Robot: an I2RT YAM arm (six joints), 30 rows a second.
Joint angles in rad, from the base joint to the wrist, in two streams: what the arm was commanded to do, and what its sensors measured. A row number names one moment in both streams.
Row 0, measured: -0.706 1.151 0.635 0.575 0.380 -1.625
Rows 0 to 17, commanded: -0.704 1.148 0.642 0.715 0.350 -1.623; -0.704 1.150 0.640 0.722 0.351 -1.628; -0.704 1.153 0.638 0.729 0.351 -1.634; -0.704 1.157 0.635 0.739 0.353 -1.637; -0.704 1.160 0.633 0.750 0.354 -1.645; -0.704 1.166 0.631 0.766 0.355 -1.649; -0.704 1.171 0.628 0.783 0.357 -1.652; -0.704 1.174 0.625 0.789 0.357 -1.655; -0.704 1.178 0.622 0.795 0.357 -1.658; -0.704 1.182 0.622 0.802 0.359 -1.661; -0.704 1.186 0.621 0.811 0.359 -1.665; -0.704 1.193 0.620 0.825 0.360 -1.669; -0.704 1.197 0.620 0.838 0.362 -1.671; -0.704 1.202 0.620 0.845 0.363 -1.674; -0.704 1.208 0.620 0.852 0.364 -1.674; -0.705 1.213 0.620 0.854 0.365 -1.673; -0.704 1.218 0.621 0.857 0.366 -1.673; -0.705 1.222 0.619 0.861 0.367 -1.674
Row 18, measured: -0.704 1.214 0.618 0.757 0.367 -1.672
